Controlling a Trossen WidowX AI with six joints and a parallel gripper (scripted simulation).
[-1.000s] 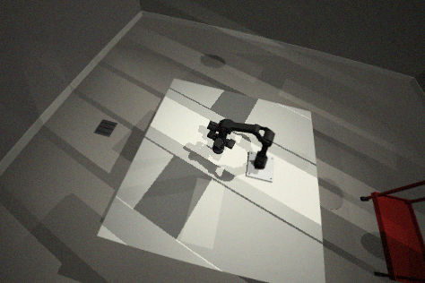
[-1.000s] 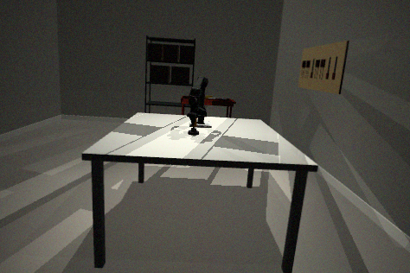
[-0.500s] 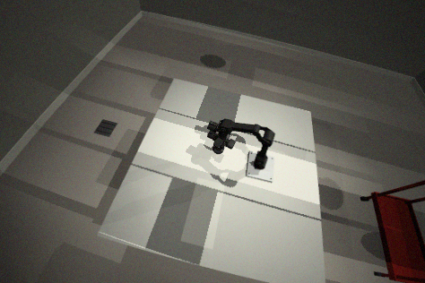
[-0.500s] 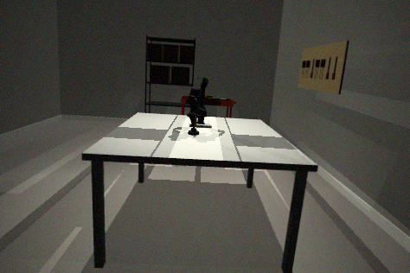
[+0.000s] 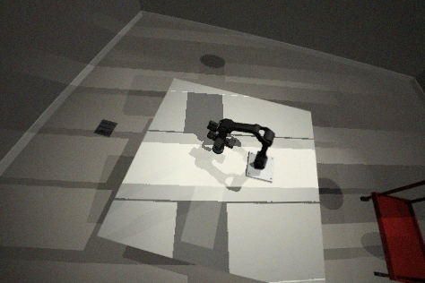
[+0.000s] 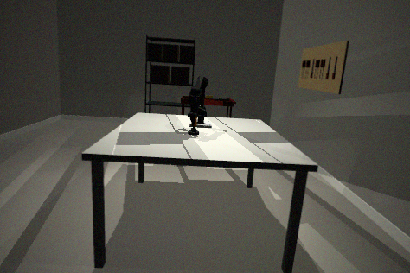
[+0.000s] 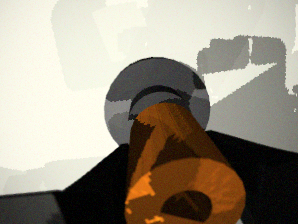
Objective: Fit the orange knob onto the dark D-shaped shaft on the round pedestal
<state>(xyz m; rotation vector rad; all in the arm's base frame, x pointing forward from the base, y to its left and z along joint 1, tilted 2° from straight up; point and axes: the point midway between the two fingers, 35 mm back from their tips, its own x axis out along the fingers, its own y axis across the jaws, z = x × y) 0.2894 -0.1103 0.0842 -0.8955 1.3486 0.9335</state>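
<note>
Now: the orange knob 2 cm above my gripper tip. From my gripper tip the other things lie so: dark round pedestal: 4 cm below.
</note>
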